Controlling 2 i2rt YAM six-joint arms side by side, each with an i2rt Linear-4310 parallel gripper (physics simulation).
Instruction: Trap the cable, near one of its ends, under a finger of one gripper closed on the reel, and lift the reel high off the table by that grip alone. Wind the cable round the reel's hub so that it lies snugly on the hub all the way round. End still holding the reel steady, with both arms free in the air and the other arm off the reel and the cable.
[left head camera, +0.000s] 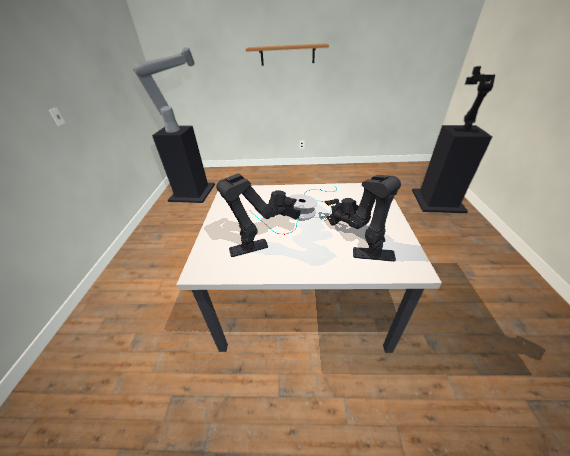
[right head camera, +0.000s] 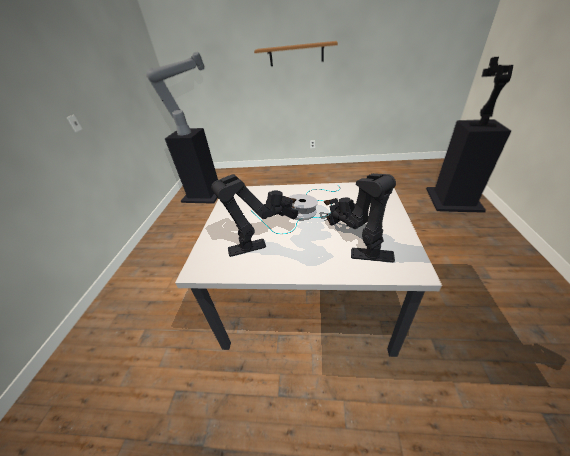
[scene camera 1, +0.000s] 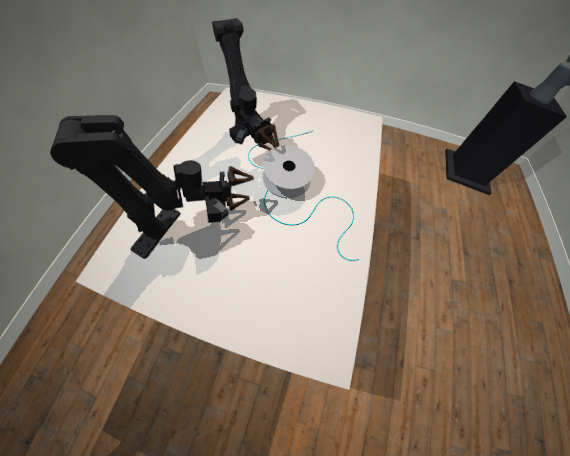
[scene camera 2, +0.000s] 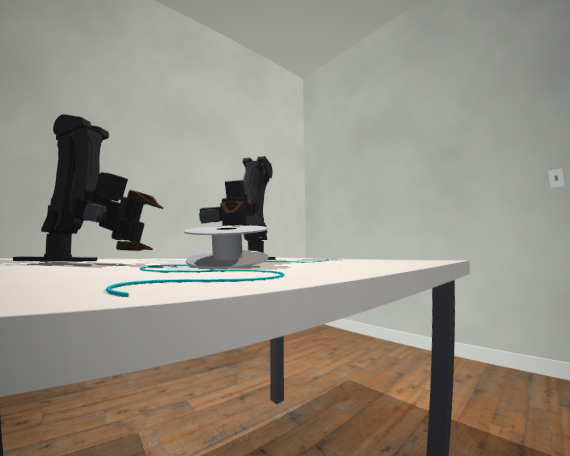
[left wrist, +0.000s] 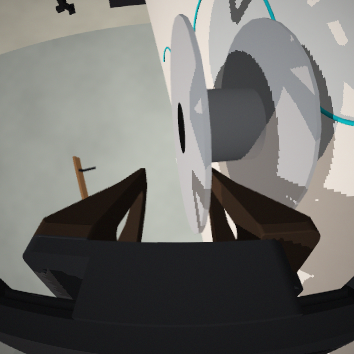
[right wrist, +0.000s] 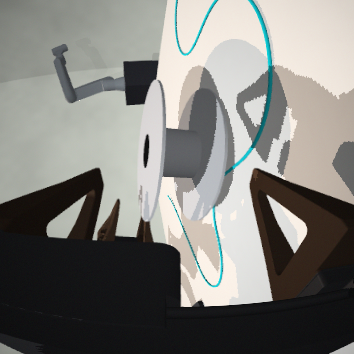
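Where they show: left gripper, fingertip midpoint: (left head camera: 295, 202) (right head camera: 295, 202) (scene camera 1: 277, 149) (scene camera 2: 230, 221) (left wrist: 176, 176) (right wrist: 132, 201); right gripper, fingertip midpoint: (left head camera: 326, 208) (right head camera: 325, 208) (scene camera 1: 251, 188) (scene camera 2: 156, 228) (right wrist: 176, 176); left arm's base, origin of the base link: (left head camera: 248, 248) (right head camera: 247, 248); right arm's base, origin of the base link: (left head camera: 373, 254) (right head camera: 372, 255) (scene camera 1: 156, 231) (scene camera 2: 58, 260).
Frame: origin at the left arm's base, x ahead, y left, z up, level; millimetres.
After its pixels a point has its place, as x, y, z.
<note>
The grey-white reel (left head camera: 311, 203) @(152, -426, 81) (scene camera 1: 300, 175) @(233, -422, 75) (scene camera 2: 226, 246) @(214, -403, 44) (left wrist: 235, 125) @(165, -359, 51) (right wrist: 182, 152) @(168, -400, 43) stands upright on the table, its hub bare. The teal cable (left head camera: 284, 234) @(37, -219, 3) (scene camera 1: 353, 216) @(417, -554, 3) (scene camera 2: 200, 281) @(372, -617, 1) (right wrist: 270, 80) @(111, -521, 2) lies loose on the table. It runs to the lower flange and comes out on another side; the stretch between is hidden. My left gripper (scene camera 1: 275, 145) @(156, -327, 110) (left wrist: 176, 176) @(156, -327, 110) is partly open, its fingers straddling the edge of the upper flange, one finger close to the flange's underside. My right gripper (left head camera: 327, 210) @(65, -478, 84) (scene camera 1: 250, 188) @(65, -478, 84) (scene camera 2: 157, 228) @(65, -478, 84) is wide open and empty beside the reel, fingers one above the other.
The white table (left head camera: 300, 275) @(-271, -187, 0) (scene camera 1: 300, 325) @(195, -898, 0) bears both arm bases. One loose cable end lies near the table's far edge in the left head camera, the other toward the left arm. Two dark pedestals (left head camera: 182, 165) (left head camera: 457, 167) with other arms stand beyond the table.
</note>
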